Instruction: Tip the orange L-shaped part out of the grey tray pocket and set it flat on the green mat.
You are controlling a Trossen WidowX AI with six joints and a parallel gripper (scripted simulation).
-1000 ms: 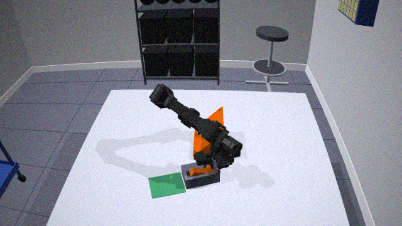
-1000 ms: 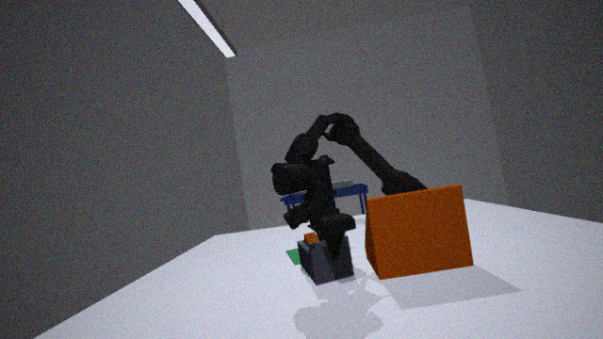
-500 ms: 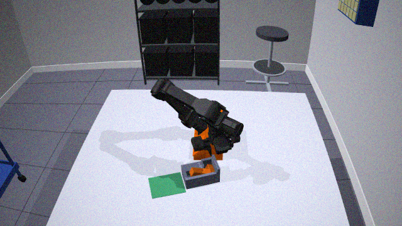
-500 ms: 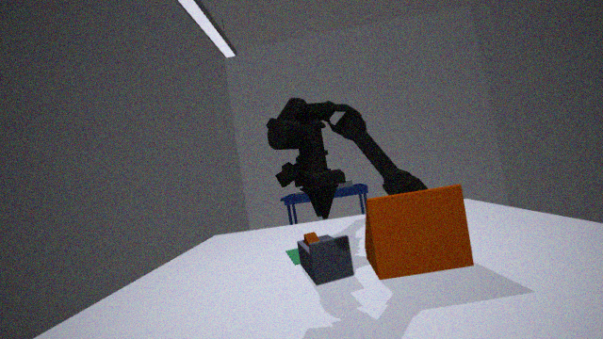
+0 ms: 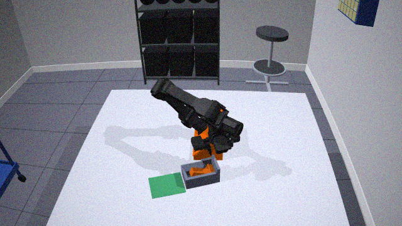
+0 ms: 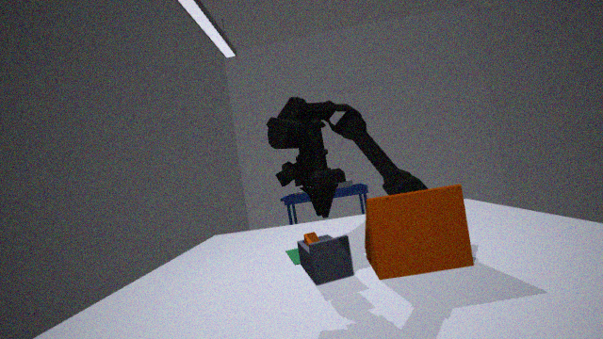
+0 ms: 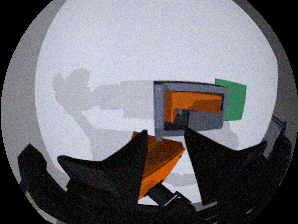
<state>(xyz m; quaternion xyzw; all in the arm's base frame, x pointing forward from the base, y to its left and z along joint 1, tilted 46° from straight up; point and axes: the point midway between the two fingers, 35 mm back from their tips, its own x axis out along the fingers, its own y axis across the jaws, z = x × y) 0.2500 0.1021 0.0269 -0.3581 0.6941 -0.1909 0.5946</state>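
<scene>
Now: the orange L-shaped part 100 mm below my gripper tip, 40 mm to the right of it and 10 mm ahead of it. Round my gripper tip: green mat 210 mm to the right, 160 mm below, 50 mm ahead.
</scene>
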